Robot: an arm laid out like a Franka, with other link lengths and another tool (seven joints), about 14 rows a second.
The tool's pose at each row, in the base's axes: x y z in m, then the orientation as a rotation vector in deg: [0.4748 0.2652 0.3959 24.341 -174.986 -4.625]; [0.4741 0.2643 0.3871 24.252 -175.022 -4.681]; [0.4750 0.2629 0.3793 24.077 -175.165 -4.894]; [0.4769 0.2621 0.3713 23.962 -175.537 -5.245]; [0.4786 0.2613 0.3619 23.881 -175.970 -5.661]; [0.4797 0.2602 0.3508 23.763 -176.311 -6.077]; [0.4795 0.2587 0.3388 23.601 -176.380 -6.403]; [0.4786 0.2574 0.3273 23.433 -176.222 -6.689]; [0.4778 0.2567 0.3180 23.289 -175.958 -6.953]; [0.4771 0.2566 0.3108 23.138 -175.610 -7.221]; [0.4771 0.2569 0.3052 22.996 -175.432 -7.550]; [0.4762 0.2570 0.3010 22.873 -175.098 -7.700]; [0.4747 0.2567 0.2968 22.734 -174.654 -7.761]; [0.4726 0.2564 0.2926 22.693 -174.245 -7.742]
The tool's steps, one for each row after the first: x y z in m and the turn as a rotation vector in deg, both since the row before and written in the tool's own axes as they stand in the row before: [0.0005 -0.0012 0.0088 -0.034 -0.031 0.059]; [-0.0009 -0.0021 0.0077 -0.121 -0.145 0.118]; [-0.0020 -0.0018 0.0078 -0.171 -0.392 0.090]; [-0.0018 -0.0018 0.0092 -0.201 -0.464 0.070]; [-0.0011 -0.0021 0.0110 -0.215 -0.371 0.089]; [0.0003 -0.0023 0.0119 -0.200 -0.089 0.104]; [0.0009 -0.0019 0.0114 -0.210 0.138 0.097]; [0.0007 -0.0012 0.0093 -0.212 0.242 0.076]; [0.0005 -0.0005 0.0072 -0.228 0.324 0.077]; [-0.0003 -0.0002 0.0056 -0.241 0.148 0.078]; [0.0007 -0.0001 0.0042 -0.151 0.321 0.063]; [0.0013 -0.0003 0.0043 -0.112 0.442 0.070]; [0.0019 -0.0002 0.0043 -0.052 0.408 0.010]
